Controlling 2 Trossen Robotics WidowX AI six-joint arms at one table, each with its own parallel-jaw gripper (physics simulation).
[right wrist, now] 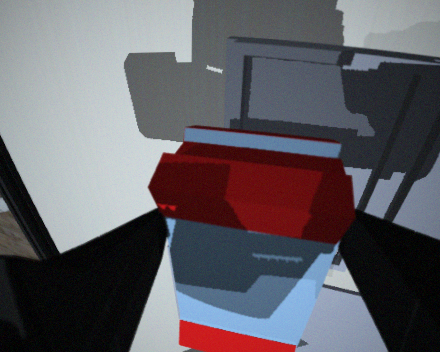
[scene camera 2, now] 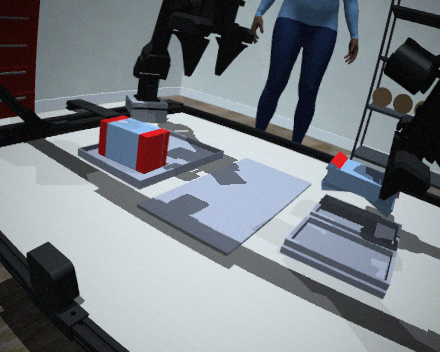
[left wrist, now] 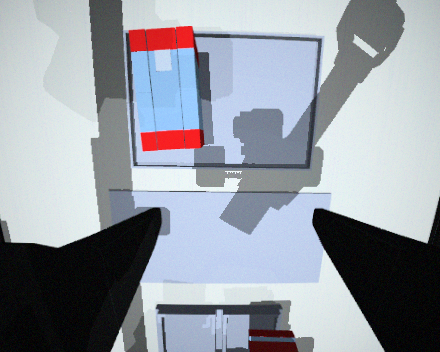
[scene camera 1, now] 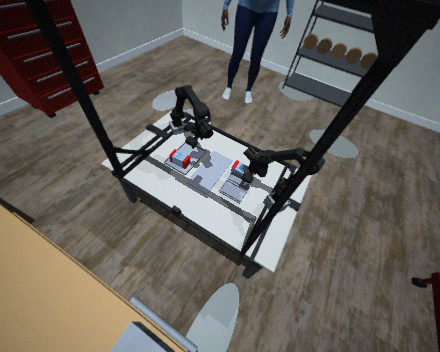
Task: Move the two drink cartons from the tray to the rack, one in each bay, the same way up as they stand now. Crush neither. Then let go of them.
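Frame: origin at the left arm's base, x right, y ahead, z up, level; metres.
Seen in the pictures: left gripper, fingertip midpoint: [scene camera 2: 203, 75] [left wrist: 237, 215] [scene camera 1: 197, 144]; right gripper, fingertip midpoint: [right wrist: 249, 216] [scene camera 2: 384, 186] [scene camera 1: 247, 171]; left arm's base, origin of the base link: [scene camera 2: 146, 98] [scene camera 1: 177, 123].
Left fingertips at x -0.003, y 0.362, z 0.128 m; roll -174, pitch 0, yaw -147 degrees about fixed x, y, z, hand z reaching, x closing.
Observation:
Pixels of each thing's top centre, then the offset from my left fingertips to it.
- light-blue carton with red ends, middle of its top: [left wrist: 165, 91] [scene camera 2: 134, 125] [scene camera 1: 179, 155] dx +0.103, dy -0.040, dz -0.109 m
- tray, middle of its top: [left wrist: 223, 104] [scene camera 2: 154, 149] [scene camera 1: 186, 156] dx +0.050, dy -0.071, dz -0.167 m
- red carton, middle of its top: [right wrist: 237, 297] [scene camera 2: 366, 170] [scene camera 1: 242, 167] dx -0.225, dy +0.221, dz -0.085 m
- rack, middle of its top: [right wrist: 393, 198] [scene camera 2: 352, 231] [left wrist: 218, 349] [scene camera 1: 237, 184] dx -0.169, dy +0.276, dz -0.163 m
One light-blue carton with red ends [scene camera 1: 180, 159] [scene camera 2: 131, 142] [left wrist: 165, 92] stands in the tray [scene camera 2: 135, 180] [left wrist: 260, 75], against one side. My left gripper [scene camera 2: 204, 75] [left wrist: 237, 215] is open and empty, high above the table. My right gripper [right wrist: 249, 216] is shut on the other blue and red carton [scene camera 2: 356, 176] [left wrist: 272, 342] [right wrist: 245, 285], one finger on each side. It holds this carton above the table, by the far bay of the rack [scene camera 1: 234, 192] [scene camera 2: 342, 250] [right wrist: 295, 90]. Its red end looks six-sided in the right wrist view. The carton's exact height is unclear.
A flat grey plate [scene camera 1: 212, 170] [scene camera 2: 250, 195] [left wrist: 200, 260] lies between the tray and the rack. The rack's two bays lie side by side with a divider between them. Black frame rails run along the table edges, and a small black block [scene camera 2: 52, 270] sits on the near rail.

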